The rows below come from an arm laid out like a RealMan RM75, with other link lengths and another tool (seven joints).
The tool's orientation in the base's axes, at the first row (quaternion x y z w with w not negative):
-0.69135 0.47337 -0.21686 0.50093
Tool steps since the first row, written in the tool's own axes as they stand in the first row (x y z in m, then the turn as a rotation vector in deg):
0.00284 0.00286 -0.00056 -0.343 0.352 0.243
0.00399 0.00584 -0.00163 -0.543 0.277 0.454
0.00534 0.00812 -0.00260 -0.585 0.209 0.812
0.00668 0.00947 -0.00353 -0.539 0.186 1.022
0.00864 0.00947 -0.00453 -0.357 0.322 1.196
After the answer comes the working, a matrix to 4 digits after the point.
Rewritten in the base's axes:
-0.00038 -0.00289 -0.00284 -0.123 0.400 -0.354
-0.00199 -0.00456 -0.00528 -0.018 0.681 -0.337
-0.00312 -0.00633 -0.00717 0.269 0.895 -0.414
-0.00382 -0.00802 -0.00824 0.463 0.959 -0.486
-0.00369 -0.01021 -0.00818 0.622 0.878 -0.710

The tool's axes in the first row as the columns of a matrix, in the base's axes (rounded; the answer above uses it unrounded):
0.4578 -0.4373 0.7741
-0.8718 -0.0500 0.4873
-0.1744 -0.8979 -0.4041

